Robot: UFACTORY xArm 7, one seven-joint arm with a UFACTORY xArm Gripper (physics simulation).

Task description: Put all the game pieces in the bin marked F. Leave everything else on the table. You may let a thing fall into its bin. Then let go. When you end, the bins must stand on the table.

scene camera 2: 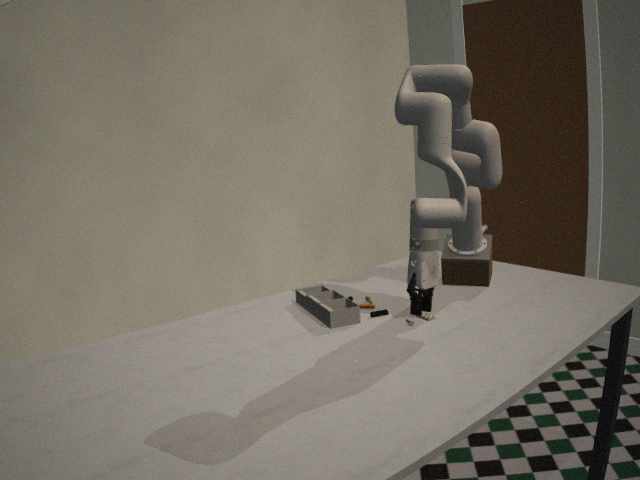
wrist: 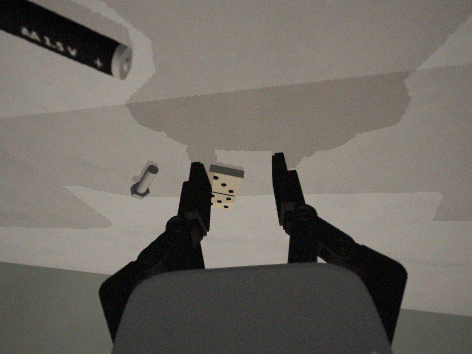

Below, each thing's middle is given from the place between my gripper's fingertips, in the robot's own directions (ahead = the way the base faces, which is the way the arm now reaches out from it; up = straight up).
Scene:
Right now my hand is 1 cm short of the cream domino (wrist: 226, 182) and 3 cm to the right of it. From my hand the other things lie so: grey three-part tray (scene camera 2: 334, 310) (15 cm ahead, 21 cm to the right, 2 cm above).

